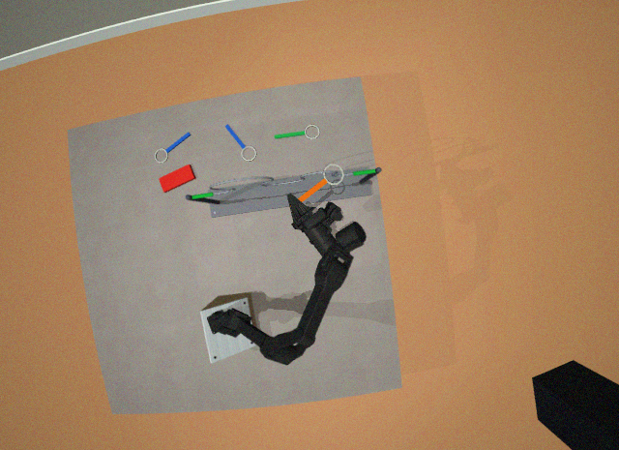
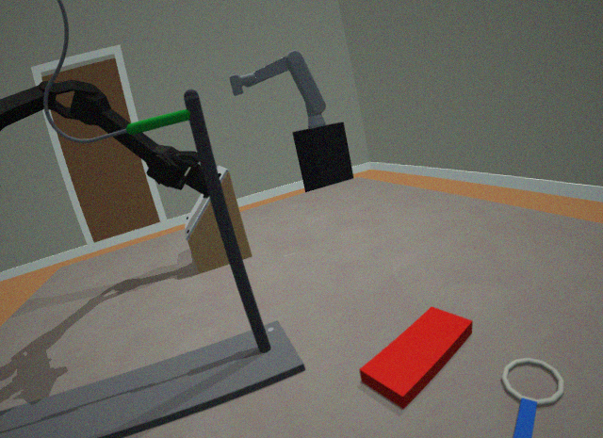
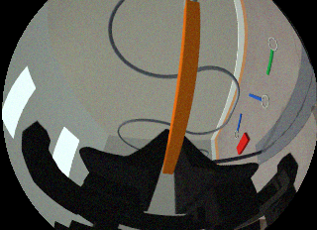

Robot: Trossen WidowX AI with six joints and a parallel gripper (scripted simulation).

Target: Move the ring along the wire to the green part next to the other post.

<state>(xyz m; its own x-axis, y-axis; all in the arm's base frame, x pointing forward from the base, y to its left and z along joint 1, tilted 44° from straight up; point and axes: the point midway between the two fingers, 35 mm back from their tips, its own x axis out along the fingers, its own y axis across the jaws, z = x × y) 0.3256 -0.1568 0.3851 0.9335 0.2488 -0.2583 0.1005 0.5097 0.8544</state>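
Right now the ring with orange handle is 90 mm to the right of my gripper tip, 20 mm below it and 10 mm ahead of it. Also, from my gripper tip: green-handled ring: 400 mm below, 250 mm ahead, 90 mm to the right; then red block: 430 mm to the left, 390 mm below, 220 mm ahead.
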